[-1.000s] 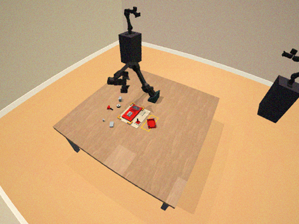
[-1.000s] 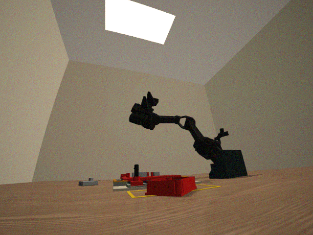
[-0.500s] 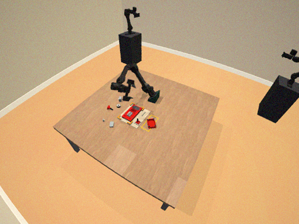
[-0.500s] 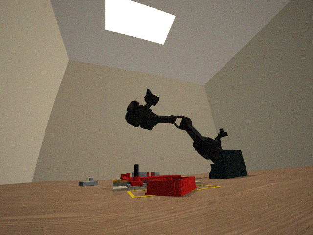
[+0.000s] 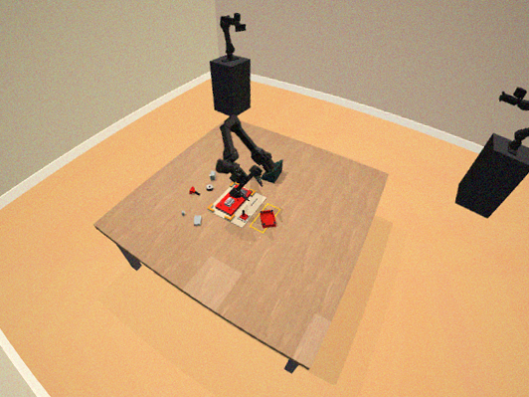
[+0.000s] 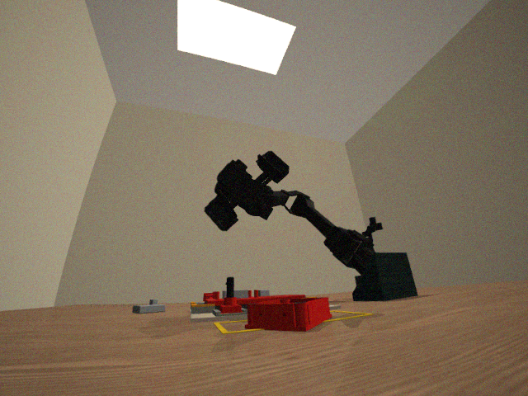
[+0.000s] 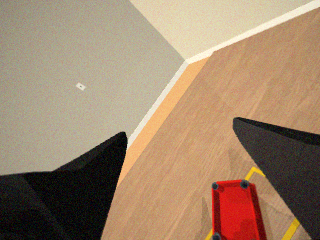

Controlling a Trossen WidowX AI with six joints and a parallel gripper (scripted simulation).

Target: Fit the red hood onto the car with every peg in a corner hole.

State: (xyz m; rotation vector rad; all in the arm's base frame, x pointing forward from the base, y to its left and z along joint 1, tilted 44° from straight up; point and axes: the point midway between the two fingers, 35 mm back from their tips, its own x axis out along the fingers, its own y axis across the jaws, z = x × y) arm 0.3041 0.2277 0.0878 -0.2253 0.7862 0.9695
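Now: gripper tip 5 cm past the red hood, 4 cm to the right of it and 21 cm above it. Round my gripper tip: white wheel 4 cm behind, 37 cm to the right, 21 cm below.
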